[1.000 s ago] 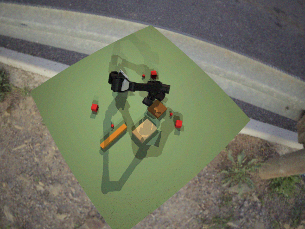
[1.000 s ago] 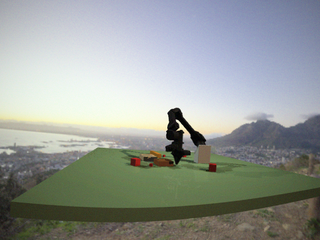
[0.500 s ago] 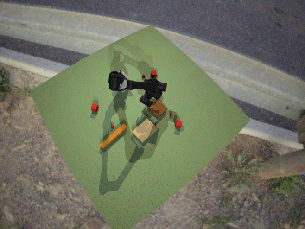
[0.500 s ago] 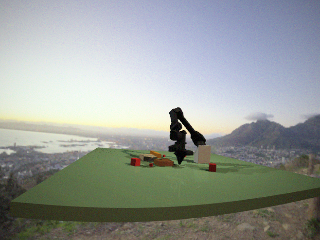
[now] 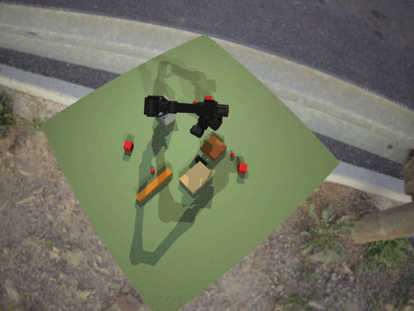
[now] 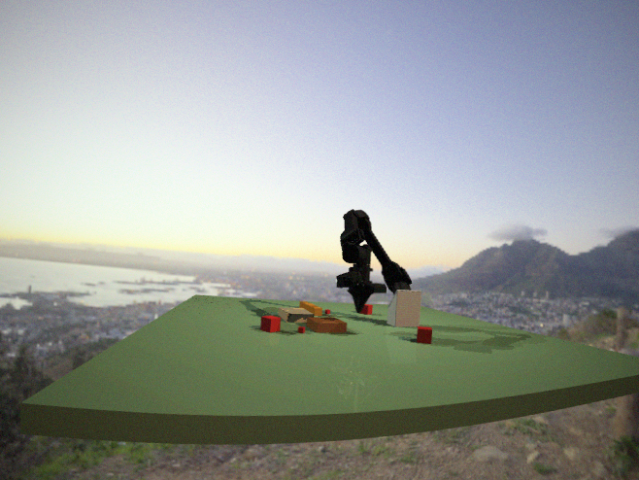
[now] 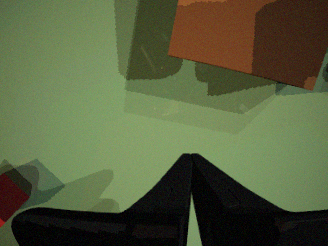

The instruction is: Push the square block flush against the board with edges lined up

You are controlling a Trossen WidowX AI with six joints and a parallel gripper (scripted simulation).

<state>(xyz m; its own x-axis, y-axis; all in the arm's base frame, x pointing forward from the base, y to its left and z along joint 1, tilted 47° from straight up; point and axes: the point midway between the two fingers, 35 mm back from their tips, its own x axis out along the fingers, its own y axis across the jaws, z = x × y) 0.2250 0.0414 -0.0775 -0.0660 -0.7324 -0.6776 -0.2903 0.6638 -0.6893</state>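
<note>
The brown square block lies 10 cm ahead of my gripper tip, 4 cm below it and 2 cm to the right of it. The rest, counted from my gripper tip: tan block (19 cm to the right, 17 cm ahead, 4 cm below); orange board (38 cm to the right, 6 cm ahead, 4 cm below).
</note>
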